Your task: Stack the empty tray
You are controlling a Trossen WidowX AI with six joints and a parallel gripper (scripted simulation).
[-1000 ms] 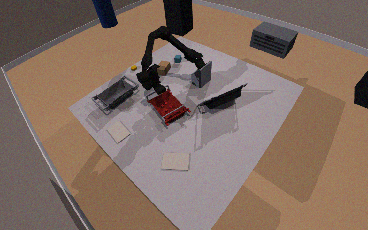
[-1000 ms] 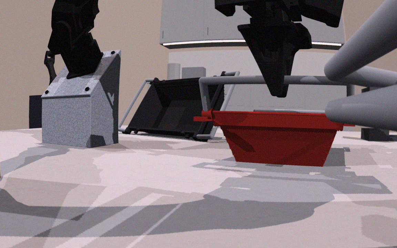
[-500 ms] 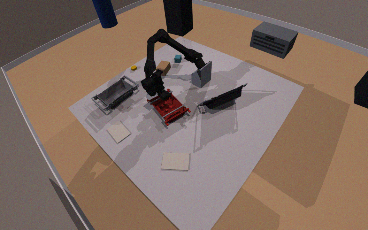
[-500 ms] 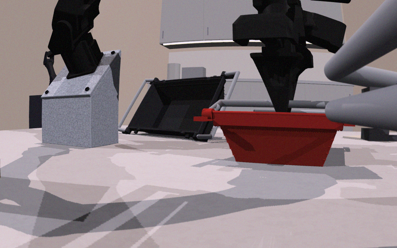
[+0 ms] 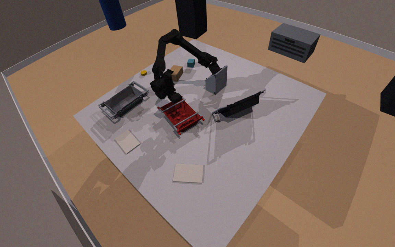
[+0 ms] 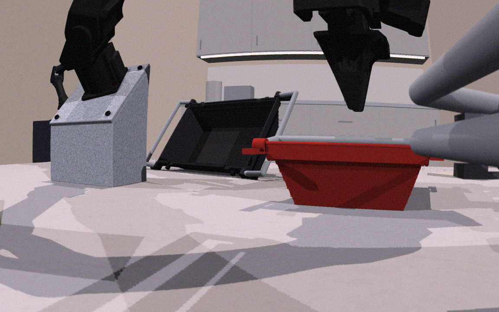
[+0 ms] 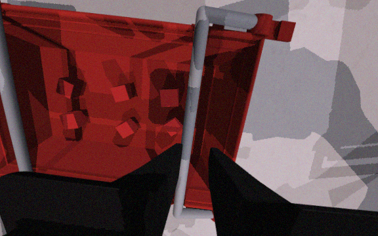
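My gripper tip is now 350 mm to the right of the black tray, 220 mm past it and 20 mm above it. From my gripper tip the other things lie so: teal cube: 490 mm behind, 200 mm to the right, 70 mm below; then yellow disc: 490 mm to the right, 210 mm behind, 80 mm below; then brown box: 310 mm behind, 230 mm to the right, 60 mm below.
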